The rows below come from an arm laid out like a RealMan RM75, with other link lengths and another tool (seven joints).
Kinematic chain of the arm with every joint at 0, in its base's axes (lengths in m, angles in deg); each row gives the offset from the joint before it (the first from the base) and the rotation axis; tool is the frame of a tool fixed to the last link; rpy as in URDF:
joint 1: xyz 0 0 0.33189 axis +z
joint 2: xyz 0 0 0 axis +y
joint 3: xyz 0 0 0.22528 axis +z
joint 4: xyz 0 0 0 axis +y
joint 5: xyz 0 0 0.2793 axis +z
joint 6: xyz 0 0 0 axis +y
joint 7: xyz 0 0 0.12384 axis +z
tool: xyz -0.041 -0.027 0.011 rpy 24.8 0 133.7
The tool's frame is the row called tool.
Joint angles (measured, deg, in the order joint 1, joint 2, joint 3, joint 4, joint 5, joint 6, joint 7), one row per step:
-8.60, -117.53, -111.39, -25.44, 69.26, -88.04, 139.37
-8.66, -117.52, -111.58, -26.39, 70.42, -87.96, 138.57
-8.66, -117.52, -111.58, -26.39, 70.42, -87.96, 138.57
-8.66, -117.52, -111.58, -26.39, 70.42, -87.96, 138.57
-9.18, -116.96, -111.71, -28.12, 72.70, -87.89, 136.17
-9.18, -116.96, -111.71, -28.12, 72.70, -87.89, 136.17
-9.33, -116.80, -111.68, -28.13, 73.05, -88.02, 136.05
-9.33, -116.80, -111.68, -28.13, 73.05, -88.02, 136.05
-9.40, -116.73, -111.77, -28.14, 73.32, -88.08, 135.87
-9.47, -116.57, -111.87, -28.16, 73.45, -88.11, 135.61
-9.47, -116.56, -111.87, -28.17, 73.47, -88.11, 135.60
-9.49, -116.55, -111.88, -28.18, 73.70, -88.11, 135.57
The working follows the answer.
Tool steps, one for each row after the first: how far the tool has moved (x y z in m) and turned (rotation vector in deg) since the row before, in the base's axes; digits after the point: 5 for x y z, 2 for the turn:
0.00168, 0.00243, 0.00119, -0.73, 0.48, -0.52
0.00000, 0.00000, 0.00000, 0.00, 0.00, 0.00
0.00000, 0.00000, 0.00000, 0.00, 0.00, 0.00
0.00270, 0.00631, 0.00478, -2.07, 1.05, -0.90
0.00000, 0.00000, 0.00000, 0.00, 0.00, 0.00
0.00013, 0.00040, 0.00049, -0.37, 0.22, -0.27
0.00000, 0.00000, 0.00000, 0.00, 0.00, 0.00
-0.00015, 0.00008, 0.00033, -0.23, 0.08, -0.03
-0.00054, 0.00040, 0.00124, -0.13, 0.07, 0.08
-0.00003, 0.00001, 0.00007, -0.01, 0.02, -0.01
-0.00010, -0.00019, -0.00024, -0.18, 0.13, -0.06

Tool pose at each row, in the base's axes (x y z in m, rotation vector in deg; rounded; the steps above come from the unrounded poses):
-0.38943, 0.27530, 0.05084, -49.84, 106.45, -6.88
-0.38775, 0.27773, 0.05202, -49.96, 107.20, -7.69
-0.38775, 0.27773, 0.05202, -49.96, 107.20, -7.69
-0.38775, 0.27773, 0.05202, -49.96, 107.20, -7.69
-0.38505, 0.28404, 0.05680, -50.76, 108.74, -9.78
-0.38505, 0.28404, 0.05680, -50.76, 108.74, -9.78
-0.38492, 0.28444, 0.05729, -50.80, 109.09, -10.21
-0.38492, 0.28444, 0.05729, -50.80, 109.09, -10.21
-0.38507, 0.28452, 0.05761, -50.95, 109.19, -10.42
-0.38561, 0.28492, 0.05885, -51.12, 109.23, -10.46
-0.38565, 0.28493, 0.05892, -51.13, 109.25, -10.47
-0.38574, 0.28474, 0.05868, -51.23, 109.41, -10.63

